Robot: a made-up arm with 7 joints.
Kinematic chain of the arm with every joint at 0, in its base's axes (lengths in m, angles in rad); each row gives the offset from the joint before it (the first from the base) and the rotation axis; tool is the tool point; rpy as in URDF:
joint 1: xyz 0 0 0.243 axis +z
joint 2: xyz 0 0 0 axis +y
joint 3: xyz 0 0 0.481 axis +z
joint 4: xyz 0.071 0 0 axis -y
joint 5: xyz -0.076 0 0.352 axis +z
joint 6: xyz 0 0 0 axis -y
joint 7: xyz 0.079 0 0 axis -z
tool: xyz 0 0 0 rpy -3.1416 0 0
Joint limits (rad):
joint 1: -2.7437..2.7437
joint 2: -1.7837..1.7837
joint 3: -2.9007..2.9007
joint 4: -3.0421..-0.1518
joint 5: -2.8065..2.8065
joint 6: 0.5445..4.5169
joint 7: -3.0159..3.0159
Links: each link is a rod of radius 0.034 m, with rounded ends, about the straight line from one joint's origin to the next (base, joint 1, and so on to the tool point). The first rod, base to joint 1, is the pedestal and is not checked.
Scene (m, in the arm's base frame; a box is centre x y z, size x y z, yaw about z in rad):
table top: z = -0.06
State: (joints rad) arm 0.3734 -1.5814 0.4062 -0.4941 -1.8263 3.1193 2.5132
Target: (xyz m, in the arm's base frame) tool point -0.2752 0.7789 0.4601
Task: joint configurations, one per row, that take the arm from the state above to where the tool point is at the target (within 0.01 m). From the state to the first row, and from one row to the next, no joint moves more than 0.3 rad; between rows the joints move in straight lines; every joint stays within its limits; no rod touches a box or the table.
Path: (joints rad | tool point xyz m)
1: 0.1033 -1.5635 0.4533 -0.5242 -1.8189 3.0721 2.5132 | -0.8295 0.0715 0.3961
2: -0.1668 -1.5456 0.5004 -0.5544 -1.8115 3.0249 2.5132 | -0.7749 0.3016 0.4134
3: -0.4369 -1.5277 0.5475 -0.5845 -1.8042 2.9776 2.5132 | -0.6572 0.5071 0.4299
4: -0.7069 -1.5098 0.5946 -0.6147 -1.7968 2.9304 2.5132 | -0.4860 0.6707 0.4455
5: -0.9770 -1.4919 0.6417 -0.6448 -1.7894 2.8832 2.5132 | -0.2752 0.7789 0.4601

